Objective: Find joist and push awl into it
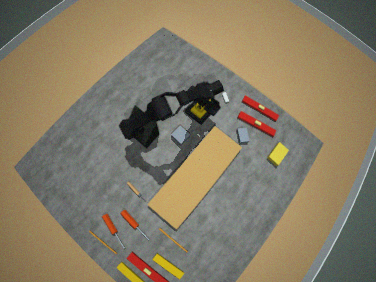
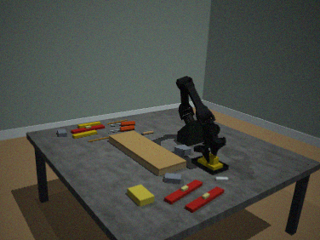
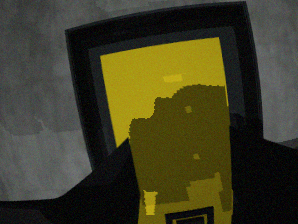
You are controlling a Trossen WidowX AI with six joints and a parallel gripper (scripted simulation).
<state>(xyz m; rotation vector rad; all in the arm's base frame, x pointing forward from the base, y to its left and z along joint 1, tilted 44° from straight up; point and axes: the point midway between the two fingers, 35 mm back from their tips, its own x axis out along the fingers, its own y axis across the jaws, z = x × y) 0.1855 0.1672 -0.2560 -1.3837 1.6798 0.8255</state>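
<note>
Now: the black tray 2 cm below my gripper tip and 1 cm to the right of it. The rest, counted from my gripper tip: yellow block: 49 cm ahead, 2 cm to the right, 2 cm below; then small white piece: 12 cm to the left, 8 cm ahead, 2 cm below; then yellow stud finder: 2 cm to the right, 2 cm above.
</note>
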